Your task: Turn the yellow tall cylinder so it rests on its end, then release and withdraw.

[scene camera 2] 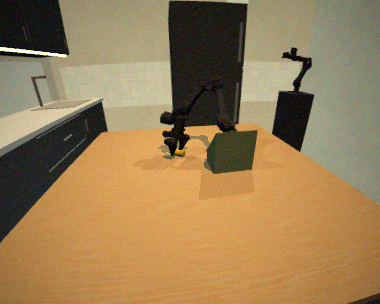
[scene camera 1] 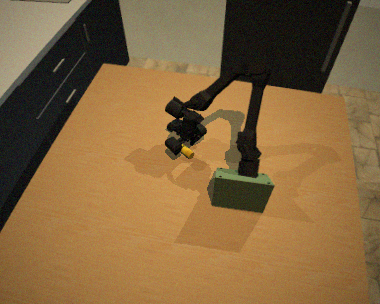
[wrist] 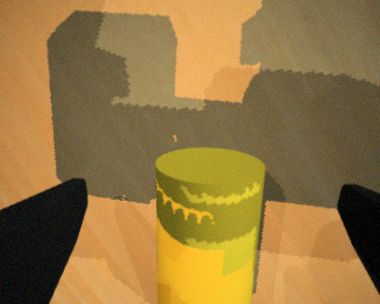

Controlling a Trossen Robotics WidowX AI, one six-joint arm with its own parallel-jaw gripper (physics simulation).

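The yellow cylinder (scene camera 1: 188, 151) (scene camera 2: 180, 153) (wrist: 206, 270) lies on its side on the wooden table (scene camera 1: 125, 240) (scene camera 2: 190, 240). In the wrist view one round end faces up the picture, and the lower part is cut off by the frame edge. My gripper (scene camera 1: 185, 144) (scene camera 2: 177, 150) (wrist: 214, 193) is open and low at the cylinder, with one finger on each side of it. In the wrist view both fingertips stand apart from the cylinder with a gap on each side. In both scene views the gripper partly hides it.
The green base block (scene camera 1: 242, 192) (scene camera 2: 234, 152) of the arm stands to the right of the cylinder. A dark cabinet row (scene camera 1: 55, 95) (scene camera 2: 55, 155) runs along the left. A tall dark fridge (scene camera 1: 280, 45) (scene camera 2: 205, 60) stands behind the table. Another arm (scene camera 2: 301, 75) stands on a dark pedestal (scene camera 2: 291, 117) at the back right.
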